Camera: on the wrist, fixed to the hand. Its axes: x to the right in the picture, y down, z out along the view.
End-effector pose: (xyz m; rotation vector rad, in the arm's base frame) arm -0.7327 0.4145 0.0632 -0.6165 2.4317 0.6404
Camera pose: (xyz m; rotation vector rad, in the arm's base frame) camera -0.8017 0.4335 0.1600 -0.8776 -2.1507 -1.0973
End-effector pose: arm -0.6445 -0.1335 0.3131 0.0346 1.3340 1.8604
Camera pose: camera -0.7255 -0.2166 0.3453 -0.1832 -0.9183 -2.1951
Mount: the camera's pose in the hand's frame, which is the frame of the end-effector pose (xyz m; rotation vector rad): -0.0122 0.0819 -0.0874 -0.3479 0.6812 1.4848
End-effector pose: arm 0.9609 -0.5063 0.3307 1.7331 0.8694 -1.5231
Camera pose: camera 1.0757 -0.4804 0.3559 1.8234 -0.0544 0.1832
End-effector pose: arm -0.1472 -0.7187 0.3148 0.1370 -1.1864 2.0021
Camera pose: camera -0.1692 -0.6780 0.2036 1.6837 1.0375 -2.1611
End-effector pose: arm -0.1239 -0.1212 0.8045 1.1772 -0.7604 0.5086
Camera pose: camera -0.1673 -0.0119 0.8303 -0.1243 -0.9527 1.7875
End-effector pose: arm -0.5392 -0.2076 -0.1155 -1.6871 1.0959 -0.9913
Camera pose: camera -0.6439 -0.2362 -0.1676 -0.2932 2.4614 -0.3101
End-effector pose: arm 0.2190 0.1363 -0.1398 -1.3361 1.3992 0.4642
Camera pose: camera 0.1075 0.0917 -0.1318 0.4089 -2.7814 -1.2683
